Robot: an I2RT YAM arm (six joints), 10 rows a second.
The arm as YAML. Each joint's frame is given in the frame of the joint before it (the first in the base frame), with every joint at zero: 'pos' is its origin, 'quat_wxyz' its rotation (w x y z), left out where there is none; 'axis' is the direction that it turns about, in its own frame. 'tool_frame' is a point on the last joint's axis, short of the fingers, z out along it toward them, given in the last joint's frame.
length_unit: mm
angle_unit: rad
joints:
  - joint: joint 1
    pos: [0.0, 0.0, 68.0]
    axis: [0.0, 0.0, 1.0]
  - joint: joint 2
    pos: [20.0, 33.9, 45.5]
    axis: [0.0, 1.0, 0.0]
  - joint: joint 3
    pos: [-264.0, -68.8, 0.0]
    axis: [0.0, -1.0, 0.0]
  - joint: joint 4
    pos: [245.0, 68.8, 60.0]
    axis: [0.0, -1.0, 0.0]
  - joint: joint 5
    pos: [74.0, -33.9, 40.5]
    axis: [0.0, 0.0, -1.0]
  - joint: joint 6
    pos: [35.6, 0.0, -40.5]
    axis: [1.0, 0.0, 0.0]
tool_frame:
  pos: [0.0, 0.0, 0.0]
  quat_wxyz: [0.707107, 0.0, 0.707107, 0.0]
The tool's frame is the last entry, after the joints.
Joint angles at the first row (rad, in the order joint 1, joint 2, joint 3, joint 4, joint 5, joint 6):
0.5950 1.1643 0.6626 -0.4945 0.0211 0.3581
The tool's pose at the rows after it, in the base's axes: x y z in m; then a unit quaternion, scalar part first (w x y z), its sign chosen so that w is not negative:
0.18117 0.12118 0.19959 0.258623 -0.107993 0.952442 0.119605
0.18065 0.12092 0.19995 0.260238 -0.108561 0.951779 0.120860
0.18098 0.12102 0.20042 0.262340 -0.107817 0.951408 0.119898
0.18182 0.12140 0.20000 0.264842 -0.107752 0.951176 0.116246
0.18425 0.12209 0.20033 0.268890 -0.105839 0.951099 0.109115
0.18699 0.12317 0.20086 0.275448 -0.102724 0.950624 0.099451
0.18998 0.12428 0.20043 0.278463 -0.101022 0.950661 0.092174
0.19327 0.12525 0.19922 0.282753 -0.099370 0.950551 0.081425
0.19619 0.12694 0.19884 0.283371 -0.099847 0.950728 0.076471
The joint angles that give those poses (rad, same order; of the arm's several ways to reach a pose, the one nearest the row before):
0.5938 1.1582 0.6618 -0.4970 0.0261 0.3602
0.5940 1.1536 0.6596 -0.4953 0.0251 0.3593
0.5942 1.1535 0.6607 -0.4935 0.0291 0.3597
0.5949 1.1579 0.6612 -0.4883 0.0379 0.3578
0.5939 1.1684 0.6682 -0.4839 0.0541 0.3559
0.5950 1.1802 0.6762 -0.4771 0.0787 0.3558
0.5941 1.1955 0.6837 -0.4702 0.0942 0.3537
0.5930 1.2128 0.6894 -0.4602 0.1167 0.3494
0.5934 1.2297 0.6990 -0.4562 0.1256 0.3463

